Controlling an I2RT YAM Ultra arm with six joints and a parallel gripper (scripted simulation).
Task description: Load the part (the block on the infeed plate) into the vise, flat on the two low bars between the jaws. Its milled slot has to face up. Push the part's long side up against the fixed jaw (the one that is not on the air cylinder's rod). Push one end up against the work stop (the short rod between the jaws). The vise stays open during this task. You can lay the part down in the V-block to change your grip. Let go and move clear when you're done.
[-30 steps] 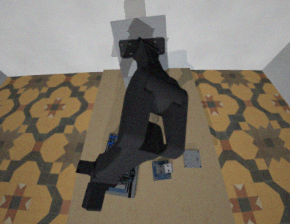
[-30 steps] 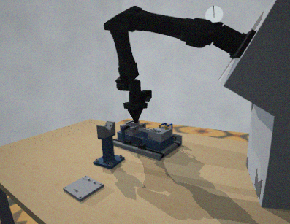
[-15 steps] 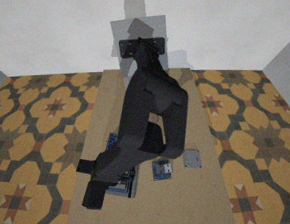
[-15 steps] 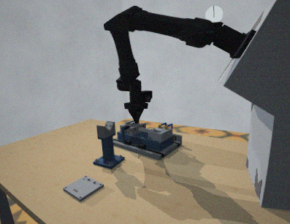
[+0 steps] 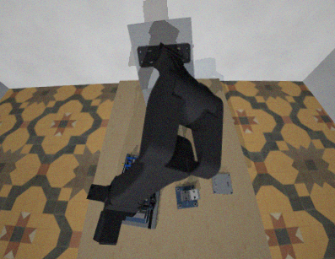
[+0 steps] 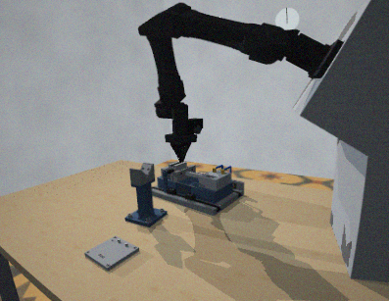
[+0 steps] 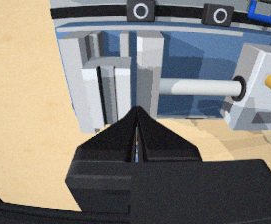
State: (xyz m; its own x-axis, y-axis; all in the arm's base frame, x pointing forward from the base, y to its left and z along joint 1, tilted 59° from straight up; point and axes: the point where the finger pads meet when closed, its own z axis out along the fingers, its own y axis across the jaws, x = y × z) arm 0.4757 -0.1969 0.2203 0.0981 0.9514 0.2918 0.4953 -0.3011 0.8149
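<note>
Now: the part 20 mm ahead of my hand, 10 mm to the right of it and 30 mm below it. Round my hand: fixed jaw: 50 mm ahead, 10 mm to the right, 50 mm below; then moving jaw: 10 mm behind, 50 mm below; then work stop: 30 mm ahead, 40 mm to the left, 40 mm below.
</note>
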